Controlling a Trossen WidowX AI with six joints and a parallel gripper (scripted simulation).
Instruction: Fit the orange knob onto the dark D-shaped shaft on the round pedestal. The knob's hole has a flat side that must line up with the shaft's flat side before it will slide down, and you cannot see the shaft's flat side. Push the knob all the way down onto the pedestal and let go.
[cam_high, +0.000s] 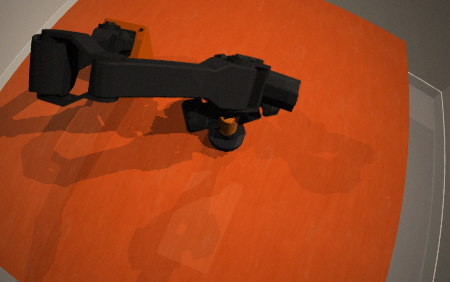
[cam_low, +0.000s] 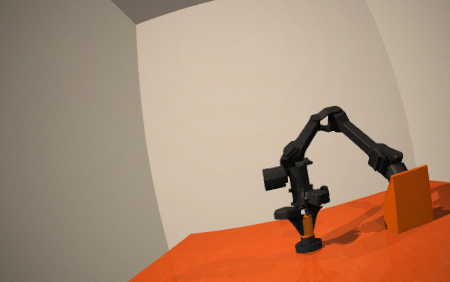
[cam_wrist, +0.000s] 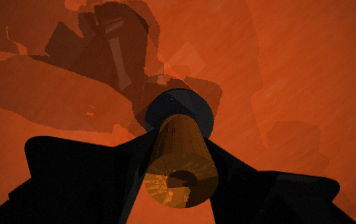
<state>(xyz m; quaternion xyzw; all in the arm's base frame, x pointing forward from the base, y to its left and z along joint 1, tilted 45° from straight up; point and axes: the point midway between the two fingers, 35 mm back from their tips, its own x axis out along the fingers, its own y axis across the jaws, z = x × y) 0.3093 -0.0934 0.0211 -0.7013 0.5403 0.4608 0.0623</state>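
Now: the orange knob 2 cm above my gripper tip. Round my gripper tip: dark round pedestal (2 cm below).
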